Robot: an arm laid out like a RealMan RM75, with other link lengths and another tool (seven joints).
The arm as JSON. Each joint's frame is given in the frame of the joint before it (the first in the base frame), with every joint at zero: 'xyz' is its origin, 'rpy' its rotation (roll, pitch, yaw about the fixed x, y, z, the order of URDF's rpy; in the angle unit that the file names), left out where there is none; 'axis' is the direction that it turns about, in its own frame. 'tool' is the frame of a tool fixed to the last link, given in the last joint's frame.
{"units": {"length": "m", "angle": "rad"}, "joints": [
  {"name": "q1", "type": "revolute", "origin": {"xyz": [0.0, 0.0, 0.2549], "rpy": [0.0, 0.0, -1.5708]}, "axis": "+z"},
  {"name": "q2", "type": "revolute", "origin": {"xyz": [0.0, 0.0, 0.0], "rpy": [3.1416, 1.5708, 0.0]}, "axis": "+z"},
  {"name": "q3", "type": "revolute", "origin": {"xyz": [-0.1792, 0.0, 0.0], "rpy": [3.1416, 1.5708, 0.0]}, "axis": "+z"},
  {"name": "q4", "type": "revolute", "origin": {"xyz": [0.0, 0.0, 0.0], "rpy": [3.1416, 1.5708, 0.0]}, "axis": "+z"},
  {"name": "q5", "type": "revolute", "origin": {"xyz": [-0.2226, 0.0, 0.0], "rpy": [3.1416, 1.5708, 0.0]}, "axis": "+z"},
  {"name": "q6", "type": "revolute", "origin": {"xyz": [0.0, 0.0, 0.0], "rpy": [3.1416, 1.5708, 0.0]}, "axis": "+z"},
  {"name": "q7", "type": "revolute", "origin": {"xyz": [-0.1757, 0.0, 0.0], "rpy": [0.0, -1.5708, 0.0]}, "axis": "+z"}
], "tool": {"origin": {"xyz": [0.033, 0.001, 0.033], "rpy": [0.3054, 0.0, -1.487]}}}
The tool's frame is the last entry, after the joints.
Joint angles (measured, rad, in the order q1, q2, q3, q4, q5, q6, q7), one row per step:
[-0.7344, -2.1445, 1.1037, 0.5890, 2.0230, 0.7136, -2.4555]
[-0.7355, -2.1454, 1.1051, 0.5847, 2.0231, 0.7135, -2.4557]
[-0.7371, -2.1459, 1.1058, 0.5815, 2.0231, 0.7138, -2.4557]
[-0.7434, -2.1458, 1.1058, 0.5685, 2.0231, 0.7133, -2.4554]
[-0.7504, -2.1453, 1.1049, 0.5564, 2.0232, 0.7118, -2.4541]
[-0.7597, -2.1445, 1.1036, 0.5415, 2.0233, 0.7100, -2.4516]
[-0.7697, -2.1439, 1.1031, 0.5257, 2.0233, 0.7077, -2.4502]
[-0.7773, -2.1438, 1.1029, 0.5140, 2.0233, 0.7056, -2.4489]
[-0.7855, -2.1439, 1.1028, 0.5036, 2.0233, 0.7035, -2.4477]
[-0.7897, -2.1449, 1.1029, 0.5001, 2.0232, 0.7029, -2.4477]
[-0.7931, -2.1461, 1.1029, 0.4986, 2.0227, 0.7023, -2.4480]
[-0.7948, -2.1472, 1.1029, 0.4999, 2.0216, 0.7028, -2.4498]
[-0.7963, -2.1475, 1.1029, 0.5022, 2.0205, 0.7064, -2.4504]
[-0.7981, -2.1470, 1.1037, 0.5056, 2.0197, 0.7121, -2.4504]
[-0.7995, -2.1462, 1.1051, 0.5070, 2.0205, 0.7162, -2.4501]
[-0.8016, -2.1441, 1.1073, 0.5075, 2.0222, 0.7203, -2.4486]
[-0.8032, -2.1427, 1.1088, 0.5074, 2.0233, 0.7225, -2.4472]
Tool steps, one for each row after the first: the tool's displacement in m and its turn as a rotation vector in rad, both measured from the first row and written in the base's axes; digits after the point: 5 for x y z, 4 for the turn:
[-0.00031, -0.00096, -0.00152, -0.0043, 0.0001, 0.0015]
[-0.00022, -0.00154, -0.00256, -0.0074, 0.0000, 0.0019]
[-0.00075, -0.00286, -0.00524, -0.0155, 0.0004, 0.0052]
[-0.00101, -0.00360, -0.00733, -0.0213, 0.0016, 0.0070]
[-0.00110, -0.00441, -0.00980, -0.0283, 0.0037, 0.0079]
[-0.00106, -0.00535, -0.01259, -0.0360, 0.0057, 0.0094]
[-0.00090, -0.00608, -0.01477, -0.0417, 0.0073, 0.0101]
[-0.00013, -0.00655, -0.01676, -0.0467, 0.0089, 0.0092]
[0.00099, -0.00675, -0.01784, -0.0492, 0.0085, 0.0077]
[0.00236, -0.00669, -0.01854, -0.0503, 0.0073, 0.0059]
[0.00385, -0.00643, -0.01867, -0.0503, 0.0044, 0.0049]
[0.00557, -0.00637, -0.01857, -0.0519, 0.0015, 0.0017]
[0.00764, -0.00636, -0.01827, -0.0548, -0.0003, -0.0041]
[0.00864, -0.00662, -0.01830, -0.0581, 0.0006, -0.0087]
[0.00929, -0.00683, -0.01819, -0.0618, 0.0045, -0.0148]
[0.00966, -0.00694, -0.01818, -0.0641, 0.0075, -0.0190]

